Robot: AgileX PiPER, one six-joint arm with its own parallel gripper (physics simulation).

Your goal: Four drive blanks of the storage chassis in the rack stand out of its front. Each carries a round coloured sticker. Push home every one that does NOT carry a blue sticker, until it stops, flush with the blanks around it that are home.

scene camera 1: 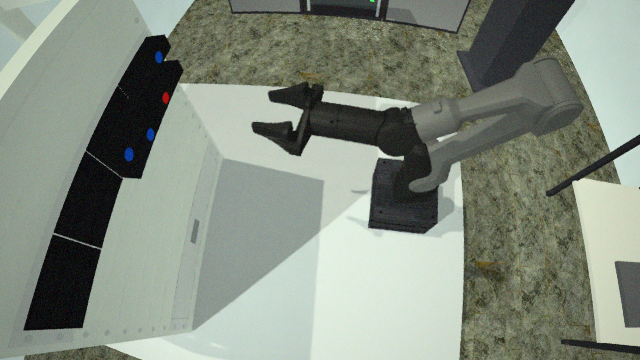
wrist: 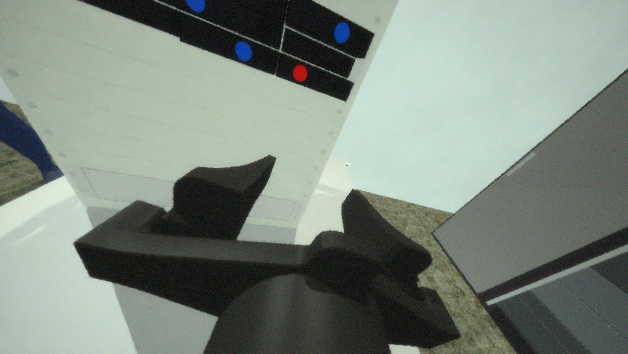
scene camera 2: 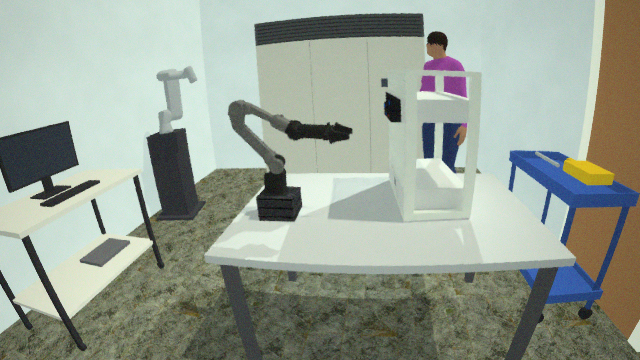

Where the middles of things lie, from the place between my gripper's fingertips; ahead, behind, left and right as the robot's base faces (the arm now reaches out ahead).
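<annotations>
There is the white rack (scene camera 2: 417, 184), and I see that my gripper is 50 mm above it and 130 mm to the right of it. My gripper is also 350 mm short of the rack.
</annotations>
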